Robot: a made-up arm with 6 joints. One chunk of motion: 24 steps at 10 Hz.
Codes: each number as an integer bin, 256 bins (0 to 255) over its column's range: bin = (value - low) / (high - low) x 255, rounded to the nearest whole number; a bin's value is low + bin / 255 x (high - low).
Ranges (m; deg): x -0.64..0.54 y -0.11..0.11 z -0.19..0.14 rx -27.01..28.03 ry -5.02..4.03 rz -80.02..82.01
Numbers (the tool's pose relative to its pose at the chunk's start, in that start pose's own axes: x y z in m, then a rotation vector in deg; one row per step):
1: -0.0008 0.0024 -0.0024 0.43 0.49 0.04
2: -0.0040 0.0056 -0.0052 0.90 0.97 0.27
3: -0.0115 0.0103 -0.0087 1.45 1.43 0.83
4: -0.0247 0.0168 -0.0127 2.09 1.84 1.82
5: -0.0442 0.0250 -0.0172 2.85 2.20 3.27
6: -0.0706 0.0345 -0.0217 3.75 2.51 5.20
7: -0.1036 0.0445 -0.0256 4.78 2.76 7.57
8: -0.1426 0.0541 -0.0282 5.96 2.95 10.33
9: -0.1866 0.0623 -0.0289 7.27 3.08 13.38
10: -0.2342 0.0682 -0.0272 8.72 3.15 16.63
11: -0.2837 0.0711 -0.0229 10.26 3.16 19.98
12: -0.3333 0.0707 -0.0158 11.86 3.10 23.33
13: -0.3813 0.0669 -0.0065 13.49 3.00 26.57
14: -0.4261 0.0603 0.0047 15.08 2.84 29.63
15: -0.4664 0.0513 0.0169 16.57 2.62 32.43
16: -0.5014 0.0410 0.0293 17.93 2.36 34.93
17: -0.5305 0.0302 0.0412 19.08 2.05 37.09
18: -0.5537 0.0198 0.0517 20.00 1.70 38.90
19: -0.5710 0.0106 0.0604 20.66 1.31 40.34
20: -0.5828 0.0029 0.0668 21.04 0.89 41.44
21: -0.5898 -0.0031 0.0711 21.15 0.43 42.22
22: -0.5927 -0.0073 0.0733 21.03 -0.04 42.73
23: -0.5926 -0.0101 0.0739 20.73 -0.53 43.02
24: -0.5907 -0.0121 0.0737 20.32 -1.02 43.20
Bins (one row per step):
1: 138 130 145 127 155 126
2: 137 134 143 129 169 126
3: 136 139 140 132 182 127
4: 133 147 137 135 193 129
5: 129 156 134 138 203 131
6: 123 167 130 143 212 134
7: 116 179 127 147 219 138
8: 107 190 125 153 225 142
9: 98 200 124 159 228 147
10: 88 207 126 166 230 152
11: 77 210 129 173 230 157
12: 66 209 135 180 229 163
13: 56 205 142 188 226 168
14: 46 197 150 195 221 173
15: 38 187 160 202 215 177
16: 30 175 169 208 208 181
17: 24 163 179 214 199 184
18: 19 150 187 218 189 187
19: 15 140 193 221 178 189
20: 12 131 198 223 167 191
21: 11 124 202 223 154 192
22: 10 119 203 223 140 193
23: 10 116 204 221 127 194
24: 11 113 204 219 113 194

